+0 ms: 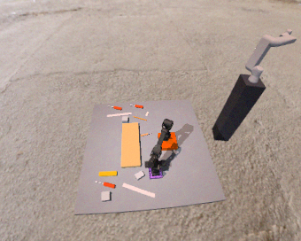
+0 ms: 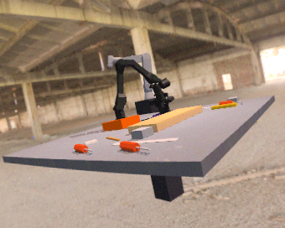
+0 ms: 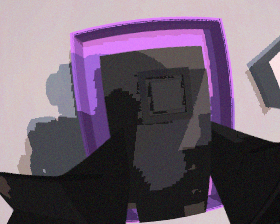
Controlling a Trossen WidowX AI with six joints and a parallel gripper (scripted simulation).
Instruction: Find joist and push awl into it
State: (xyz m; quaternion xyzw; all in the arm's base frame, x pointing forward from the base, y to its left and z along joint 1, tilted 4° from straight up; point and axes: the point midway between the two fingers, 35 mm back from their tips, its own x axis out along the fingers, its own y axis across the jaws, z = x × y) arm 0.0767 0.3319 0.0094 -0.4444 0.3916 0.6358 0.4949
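Right now my gripper tip is 2 cm below the stud finder and 1 cm to the right of it. From my gripper tip the other things lie so: purple tray (2 cm below, 1 cm to the right); awl (41 cm to the right, 12 cm ahead, 2 cm below); yellow bar (43 cm ahead, 9 cm to the left, 2 cm below).
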